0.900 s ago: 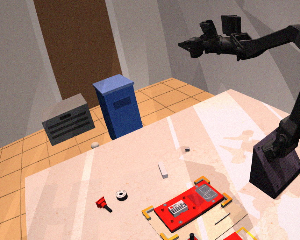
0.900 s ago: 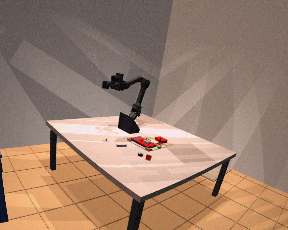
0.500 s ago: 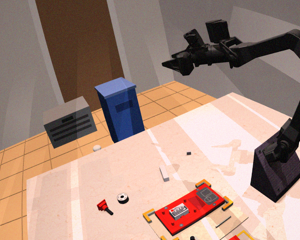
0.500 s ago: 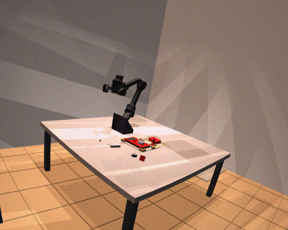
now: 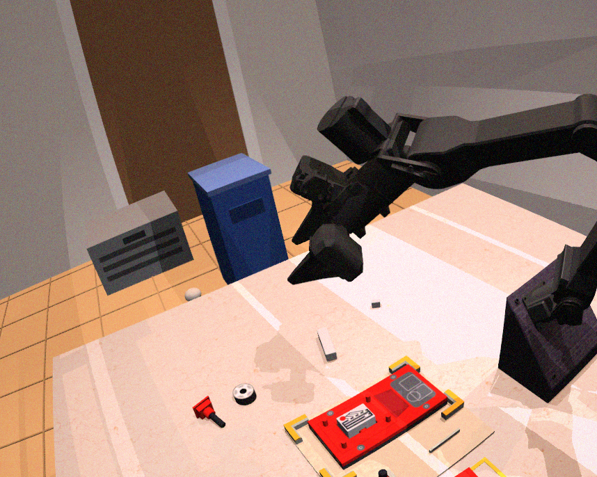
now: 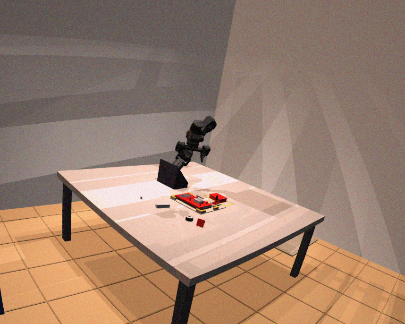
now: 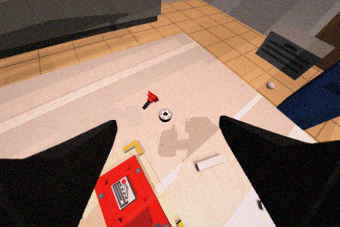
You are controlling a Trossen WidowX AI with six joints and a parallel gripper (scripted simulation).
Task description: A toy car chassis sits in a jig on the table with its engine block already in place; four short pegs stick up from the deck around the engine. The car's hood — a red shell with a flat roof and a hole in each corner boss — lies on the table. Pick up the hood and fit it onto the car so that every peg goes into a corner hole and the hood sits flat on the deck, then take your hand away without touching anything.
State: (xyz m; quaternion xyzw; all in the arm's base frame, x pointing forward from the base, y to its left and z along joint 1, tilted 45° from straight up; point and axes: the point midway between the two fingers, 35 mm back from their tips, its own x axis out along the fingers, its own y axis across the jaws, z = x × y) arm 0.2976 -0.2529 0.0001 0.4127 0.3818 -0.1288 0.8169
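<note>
My gripper tip is now 310 mm to the right of the red hood, 260 mm above it and 20 mm past it. From my gripper tip the other things lie so: white bar (270 mm below, 110 mm to the right, 70 mm behind); black-and-white wheel (270 mm below, 120 mm ahead, 90 mm to the right); grey engine block (260 mm below, 110 mm to the left).
</note>
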